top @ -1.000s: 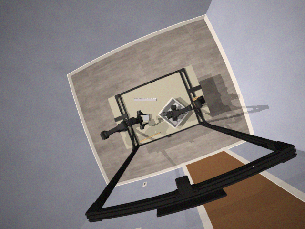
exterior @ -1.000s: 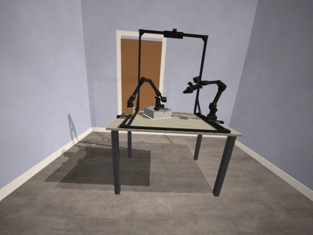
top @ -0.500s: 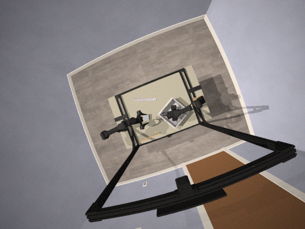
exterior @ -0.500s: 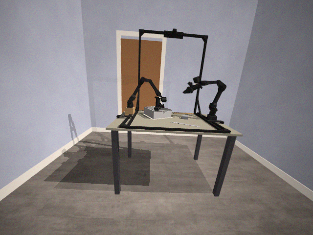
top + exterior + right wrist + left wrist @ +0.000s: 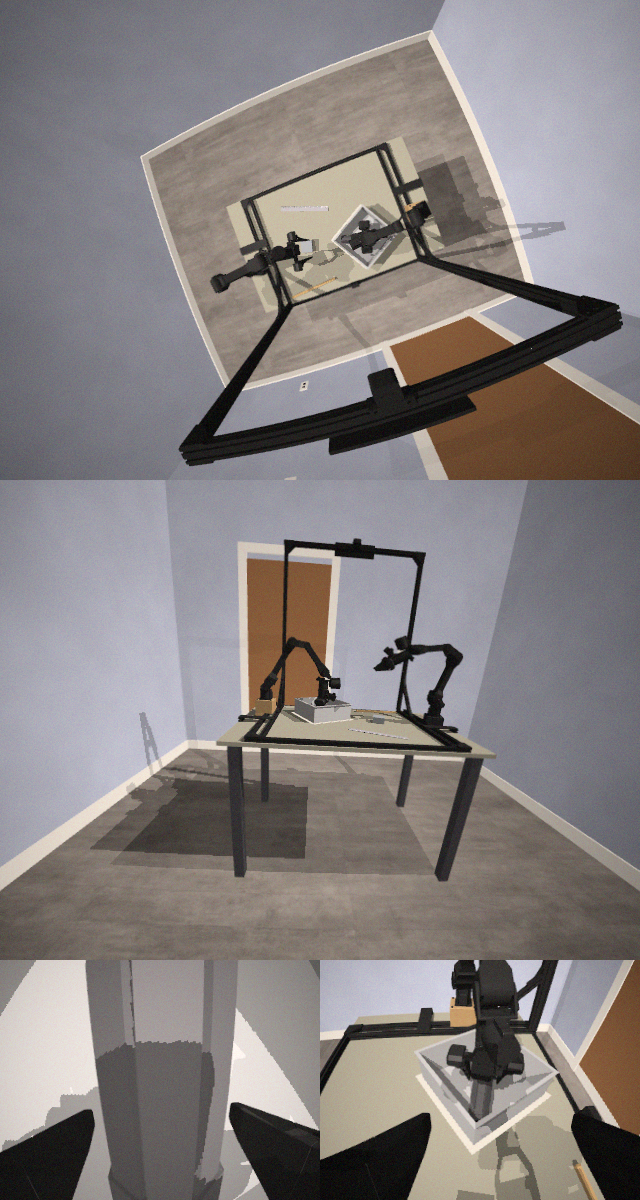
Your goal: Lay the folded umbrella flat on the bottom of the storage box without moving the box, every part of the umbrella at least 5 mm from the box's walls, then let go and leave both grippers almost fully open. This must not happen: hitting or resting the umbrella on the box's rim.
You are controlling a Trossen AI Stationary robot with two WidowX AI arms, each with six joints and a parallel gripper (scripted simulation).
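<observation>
Right now my right hand is 1 cm above the storage box. From my right hand the other things lie so: white ruler 29 cm to the left, 29 cm ahead, 5 cm below; folded umbrella 2 cm below; grey cube 35 cm to the left, 6 cm ahead, 4 cm below.
</observation>
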